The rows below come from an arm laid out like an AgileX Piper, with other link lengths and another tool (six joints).
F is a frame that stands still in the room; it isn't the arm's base.
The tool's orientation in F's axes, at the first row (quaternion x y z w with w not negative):
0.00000, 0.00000, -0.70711, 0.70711
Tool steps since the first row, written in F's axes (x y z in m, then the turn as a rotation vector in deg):
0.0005, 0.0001, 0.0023, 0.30, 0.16, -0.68
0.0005, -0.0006, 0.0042, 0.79, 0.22, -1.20
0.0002, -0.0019, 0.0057, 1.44, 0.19, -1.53
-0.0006, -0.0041, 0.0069, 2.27, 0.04, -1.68
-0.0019, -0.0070, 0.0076, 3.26, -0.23, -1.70
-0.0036, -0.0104, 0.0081, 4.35, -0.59, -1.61
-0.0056, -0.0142, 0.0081, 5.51, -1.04, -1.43
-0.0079, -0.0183, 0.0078, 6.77, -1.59, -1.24
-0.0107, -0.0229, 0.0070, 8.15, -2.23, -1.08
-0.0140, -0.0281, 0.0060, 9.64, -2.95, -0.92
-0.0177, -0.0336, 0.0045, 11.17, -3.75, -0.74
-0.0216, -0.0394, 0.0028, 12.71, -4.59, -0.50
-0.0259, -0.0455, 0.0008, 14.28, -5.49, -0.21
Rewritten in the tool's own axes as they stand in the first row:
-0.0001, 0.0005, 0.0023, -0.16, 0.30, -0.68
0.0006, 0.0005, 0.0042, -0.22, 0.79, -1.20
0.0019, 0.0002, 0.0057, -0.19, 1.44, -1.53
0.0041, -0.0006, 0.0069, -0.04, 2.27, -1.68
0.0070, -0.0019, 0.0076, 0.23, 3.26, -1.70
0.0104, -0.0036, 0.0081, 0.59, 4.35, -1.61
0.0142, -0.0056, 0.0081, 1.04, 5.51, -1.43
0.0183, -0.0079, 0.0078, 1.59, 6.77, -1.24
0.0229, -0.0107, 0.0070, 2.23, 8.15, -1.08
0.0281, -0.0140, 0.0060, 2.95, 9.64, -0.92
0.0336, -0.0177, 0.0045, 3.75, 11.17, -0.74
0.0394, -0.0216, 0.0028, 4.59, 12.71, -0.50
0.0455, -0.0259, 0.0008, 5.49, 14.28, -0.21

